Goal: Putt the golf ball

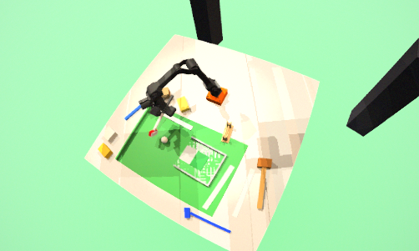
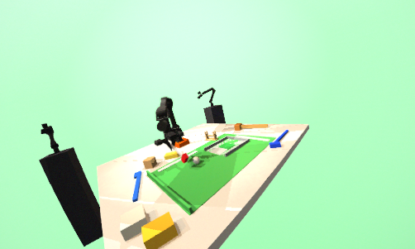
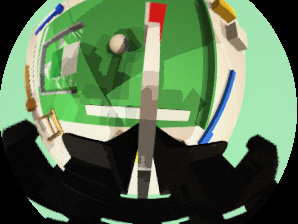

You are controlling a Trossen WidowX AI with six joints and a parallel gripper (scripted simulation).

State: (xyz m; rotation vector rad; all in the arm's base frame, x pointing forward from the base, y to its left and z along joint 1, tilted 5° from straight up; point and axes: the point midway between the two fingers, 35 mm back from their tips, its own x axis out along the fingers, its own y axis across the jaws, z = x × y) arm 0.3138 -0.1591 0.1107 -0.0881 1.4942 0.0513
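The white golf ball is 14 cm ahead of my gripper tip, 8 cm to the left of it and 7 cm below it. From my gripper tip the other things lie so: tan block (14 cm to the right, 13 cm behind, 6 cm below); then green mat (20 cm to the left, 16 cm ahead, 9 cm below).
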